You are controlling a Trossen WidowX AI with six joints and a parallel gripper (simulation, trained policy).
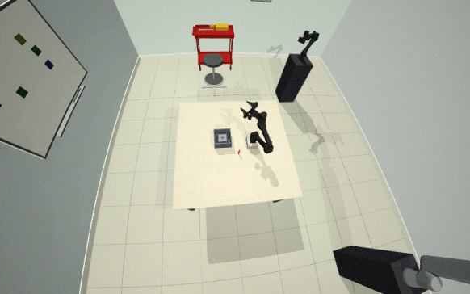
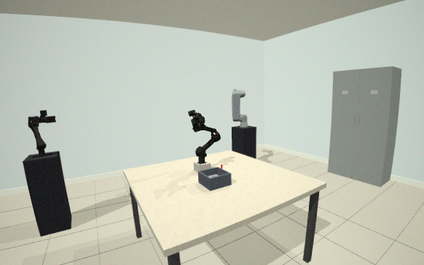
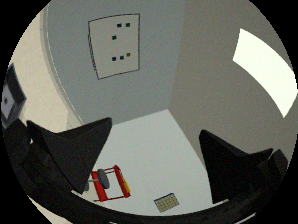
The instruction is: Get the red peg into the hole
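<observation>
My gripper tip is now 480 mm above the red peg, 240 mm to the right of it and 30 mm short of it. Also, from my gripper tip: dark box (490 mm below, 190 mm ahead, 60 mm to the left).
</observation>
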